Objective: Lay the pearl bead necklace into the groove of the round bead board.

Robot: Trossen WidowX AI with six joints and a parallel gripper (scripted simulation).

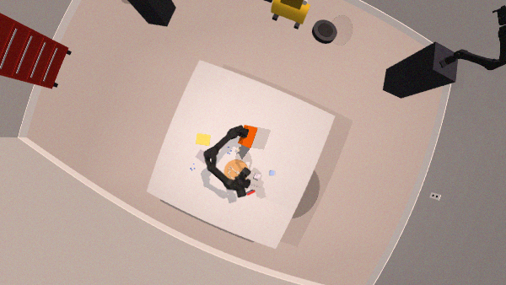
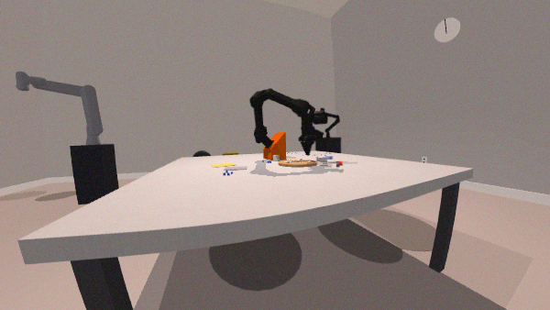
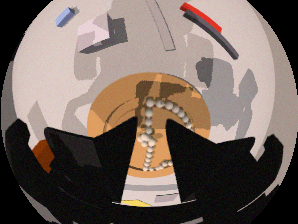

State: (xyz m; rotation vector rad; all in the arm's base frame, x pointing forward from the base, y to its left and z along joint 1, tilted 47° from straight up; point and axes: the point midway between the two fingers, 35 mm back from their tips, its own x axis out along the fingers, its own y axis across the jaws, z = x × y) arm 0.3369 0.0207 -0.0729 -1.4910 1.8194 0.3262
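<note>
Right now the round tan bead board is 5 cm to the right of my gripper tip, 3 cm below it and 2 cm behind it. The rest, counted from my gripper tip: tool: 12 cm ahead, 10 cm to the left, 4 cm below; then white square: 12 cm to the left, 4 cm behind, 3 cm below; then pale blue cube: 23 cm to the left, 10 cm behind, 3 cm below.
</note>
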